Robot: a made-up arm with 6 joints.
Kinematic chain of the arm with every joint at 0, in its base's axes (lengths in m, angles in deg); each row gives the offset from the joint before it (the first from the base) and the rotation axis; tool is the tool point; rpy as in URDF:
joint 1: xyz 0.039 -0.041 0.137 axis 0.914 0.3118 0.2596
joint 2: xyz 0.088 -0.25 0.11 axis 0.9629 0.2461 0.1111
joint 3: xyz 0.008 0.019 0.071 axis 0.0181 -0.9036 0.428
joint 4: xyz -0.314 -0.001 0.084 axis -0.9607 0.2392 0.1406
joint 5: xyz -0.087 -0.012 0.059 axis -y
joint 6: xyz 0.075 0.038 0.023 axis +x
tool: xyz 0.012 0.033 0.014 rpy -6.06 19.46 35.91
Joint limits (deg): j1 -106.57..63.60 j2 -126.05..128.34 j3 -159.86..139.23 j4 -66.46..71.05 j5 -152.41..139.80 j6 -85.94..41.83
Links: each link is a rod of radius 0.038 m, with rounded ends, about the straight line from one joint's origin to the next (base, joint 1, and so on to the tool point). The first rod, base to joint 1, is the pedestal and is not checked.
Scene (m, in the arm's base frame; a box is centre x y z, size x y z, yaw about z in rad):
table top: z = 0
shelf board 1: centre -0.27 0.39 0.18 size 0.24 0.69 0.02 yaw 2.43
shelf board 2: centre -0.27 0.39 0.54 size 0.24 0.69 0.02 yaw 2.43
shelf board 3: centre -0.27 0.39 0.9 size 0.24 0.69 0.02 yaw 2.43
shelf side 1: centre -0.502 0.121 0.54 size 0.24 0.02 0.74 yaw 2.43
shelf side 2: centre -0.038 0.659 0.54 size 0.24 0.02 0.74 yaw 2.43
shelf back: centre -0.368 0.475 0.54 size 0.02 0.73 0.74 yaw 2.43
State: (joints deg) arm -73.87 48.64 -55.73 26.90 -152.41 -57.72
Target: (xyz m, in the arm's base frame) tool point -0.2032 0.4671 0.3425
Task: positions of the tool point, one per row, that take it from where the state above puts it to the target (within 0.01 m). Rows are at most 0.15 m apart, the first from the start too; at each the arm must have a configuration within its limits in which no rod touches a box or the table.
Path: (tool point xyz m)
1: -0.1762 0.3238 0.7478
2: -0.1192 0.2744 0.7477
3: -0.0626 0.2271 0.7335
4: -0.0524 0.2703 0.6420
5: -0.0381 0.2957 0.5437
6: -0.0202 0.3025 0.4426
7: 0.0008 0.2912 0.3425
8: -0.0678 0.3505 0.3619
9: -0.1366 0.4107 0.3625
10: -0.2032 0.4671 0.3425

